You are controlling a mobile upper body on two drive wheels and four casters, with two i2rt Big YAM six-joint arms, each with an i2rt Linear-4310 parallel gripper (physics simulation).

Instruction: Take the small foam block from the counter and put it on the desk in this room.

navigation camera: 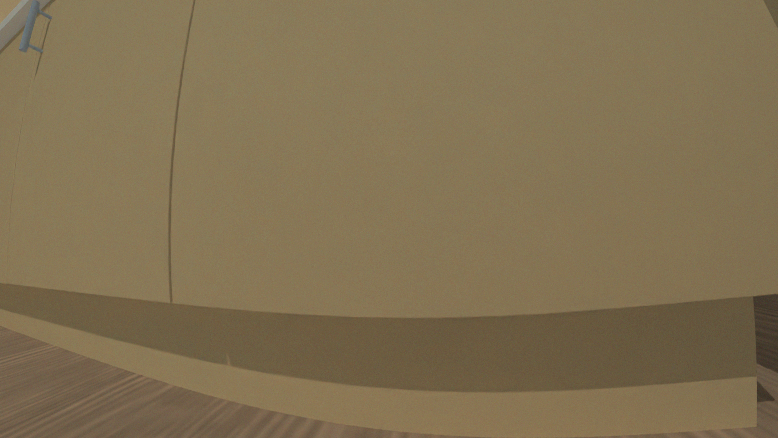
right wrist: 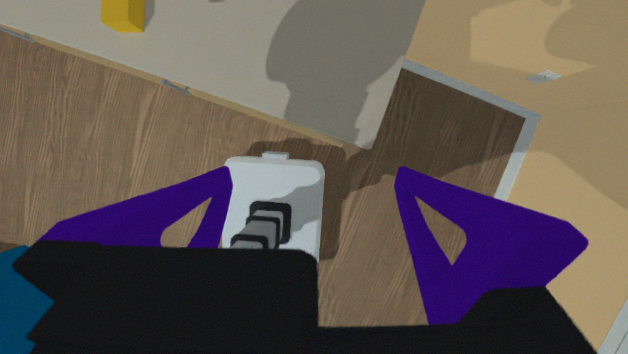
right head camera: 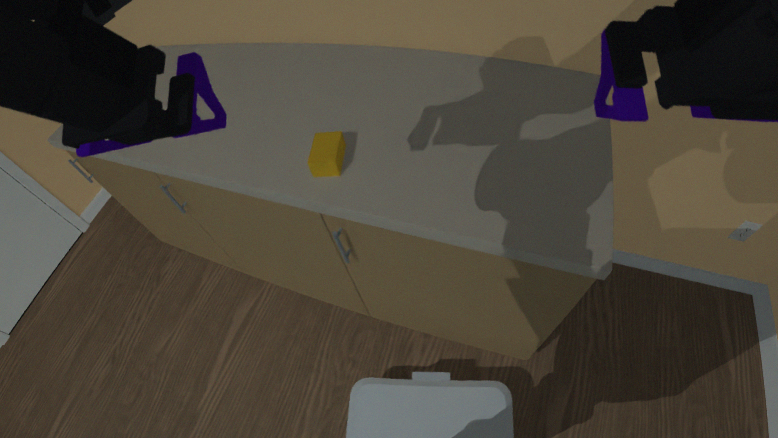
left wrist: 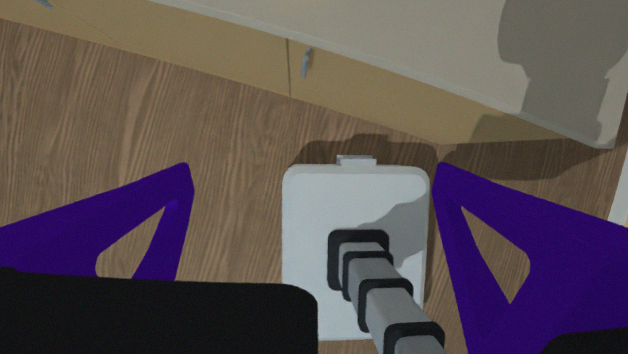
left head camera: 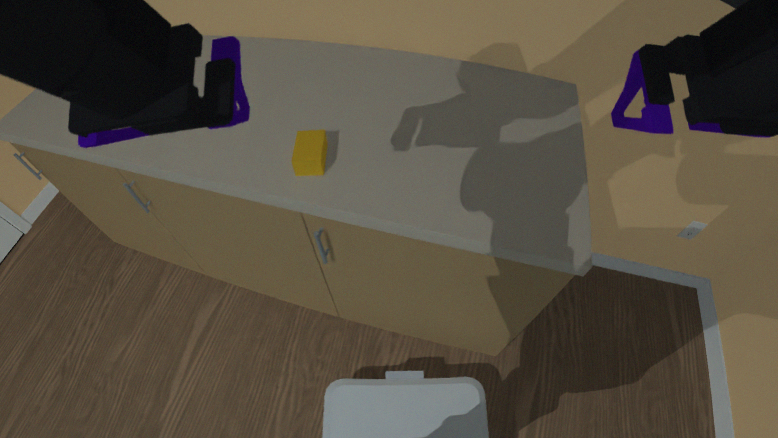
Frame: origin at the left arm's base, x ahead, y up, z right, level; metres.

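Where they show: left gripper, fingertip midpoint: point(right head camera: 186, 128) point(left wrist: 312, 176) point(left head camera: 200, 120); right gripper, fingertip midpoint: point(right wrist: 313, 175) point(right head camera: 646, 109) point(left head camera: 653, 121).
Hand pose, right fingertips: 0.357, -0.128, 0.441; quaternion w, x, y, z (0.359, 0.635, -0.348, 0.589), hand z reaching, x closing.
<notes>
After its pixels a point has its place, as x, y, z.
The small yellow foam block point(left head camera: 309, 153) {0.630, -0.455, 0.020} point(right head camera: 326, 154) {0.631, -0.455, 0.023} point(right wrist: 123, 17) {0.617, -0.455, 0.036} lies on the grey counter point(left head camera: 375, 182) {0.588, -0.500, 0.153} point(right head camera: 391, 182) {0.588, -0.500, 0.156} point(left wrist: 400, 45) {0.529, -0.500, 0.159} point(right wrist: 215, 60) {0.553, -0.500, 0.211}, nearer its front edge than its back in the head views. It is cut by the top edge of the right wrist view. My left gripper point(left head camera: 164, 130) point(right head camera: 152, 137) point(left wrist: 312, 176) {0.356, -0.127, 0.009} is open and empty and appears left of the block. My right gripper point(left head camera: 680, 127) point(right head camera: 669, 116) {0.357, -0.128, 0.441} point(right wrist: 313, 175) {0.357, -0.128, 0.441} is open and empty and appears beyond the counter's right end, against the wall. The desk does not show.
The cabinet front point(left head camera: 244, 223) {0.622, -0.695, -0.199} point(navigation camera: 435, 163) {0.489, -1.142, 0.270} is close ahead, with handles point(left head camera: 322, 245) on its doors. My pale base point(left head camera: 402, 410) {0.217, -1.150, 0.215} point(right head camera: 430, 410) {0.221, -1.150, 0.228} point(left wrist: 315, 210) {0.172, -1.150, 0.076} stands on the wood floor before it. A wall with an outlet point(left head camera: 692, 229) {0.773, -0.999, 1.414} lies to the right. A blue surface point(right wrist: 20, 300) {-0.544, -1.042, -1.159} shows at lower left.
</notes>
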